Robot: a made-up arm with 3 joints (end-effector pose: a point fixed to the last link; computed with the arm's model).
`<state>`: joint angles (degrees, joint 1 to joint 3).
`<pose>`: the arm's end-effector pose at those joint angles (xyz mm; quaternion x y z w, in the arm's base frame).
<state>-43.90 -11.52 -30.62</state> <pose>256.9 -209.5 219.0 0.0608 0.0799 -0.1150 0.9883</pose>
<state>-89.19 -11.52 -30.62</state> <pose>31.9 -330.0 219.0 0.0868 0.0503 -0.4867 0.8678</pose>
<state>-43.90 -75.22 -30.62</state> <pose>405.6 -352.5 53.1 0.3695 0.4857 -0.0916 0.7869</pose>
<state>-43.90 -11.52 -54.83</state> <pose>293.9 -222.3 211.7 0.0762 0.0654 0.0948 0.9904</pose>
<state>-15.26 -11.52 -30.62</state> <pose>325.9 -60.7 219.0 0.0391 0.0924 0.1330 0.9860</pose>
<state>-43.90 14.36 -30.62</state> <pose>176.4 -132.0 207.2 -0.0757 -0.0995 -0.1147 0.9855</pose>
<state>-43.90 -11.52 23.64</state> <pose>213.4 -136.6 235.7 0.0177 0.0988 -0.5531 0.8271</pose>
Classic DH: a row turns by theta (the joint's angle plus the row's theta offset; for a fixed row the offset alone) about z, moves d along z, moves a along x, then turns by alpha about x. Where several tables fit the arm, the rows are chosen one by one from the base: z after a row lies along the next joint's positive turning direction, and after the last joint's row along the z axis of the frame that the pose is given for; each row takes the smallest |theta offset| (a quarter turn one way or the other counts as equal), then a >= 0, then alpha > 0; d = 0 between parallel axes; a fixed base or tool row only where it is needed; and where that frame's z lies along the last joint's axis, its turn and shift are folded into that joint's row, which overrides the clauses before.
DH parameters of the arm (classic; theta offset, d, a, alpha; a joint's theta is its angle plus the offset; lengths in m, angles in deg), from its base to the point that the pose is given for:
joint 1: 0 -0.03 0.3 90
joint 2: 0 -0.12 -0.04 90
joint 3: -71.57 0 -0.0949 180
tool (fixed): -71.57 0.25 0 0

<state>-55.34 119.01 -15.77</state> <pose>79.3 -70.3 -190.1 -0.5010 -0.7010 -0.1718 0.4775</pose>
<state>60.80 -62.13 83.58</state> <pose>101.9 468.8 204.3 -0.4913 0.1578 -0.1692 0.8397</pose>
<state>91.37 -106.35 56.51</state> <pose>-109.1 574.5 25.9 -0.7692 0.2214 0.1795 0.5719</pose>
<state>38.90 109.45 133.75</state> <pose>-56.2 216.7 -192.7 0.8147 -0.0523 -0.4253 0.3907</pose>
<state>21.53 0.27 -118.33</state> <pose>277.7 256.1 220.2 -0.0018 -0.0016 0.9393 0.3432</pose>
